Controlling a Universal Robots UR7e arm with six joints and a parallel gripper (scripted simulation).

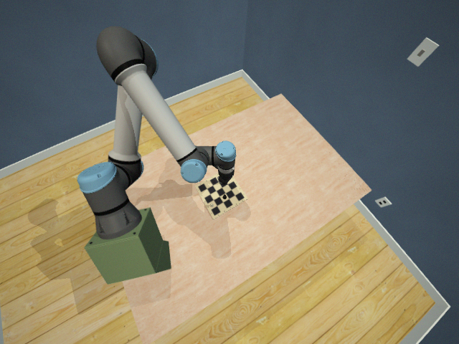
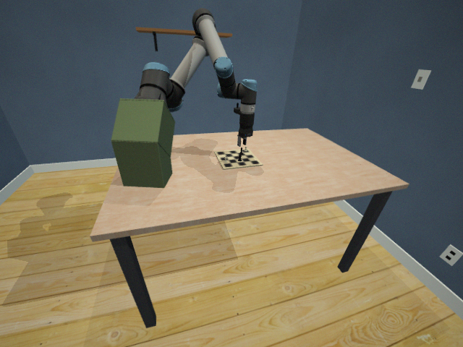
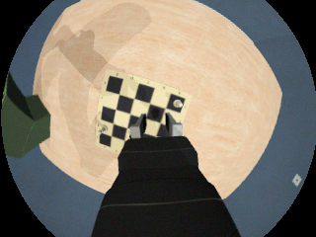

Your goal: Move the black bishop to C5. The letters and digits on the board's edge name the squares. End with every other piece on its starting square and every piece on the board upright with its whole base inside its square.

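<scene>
The chessboard lies 30 mm behind my hand, 50 mm to the right of it and 80 mm below it.
</scene>
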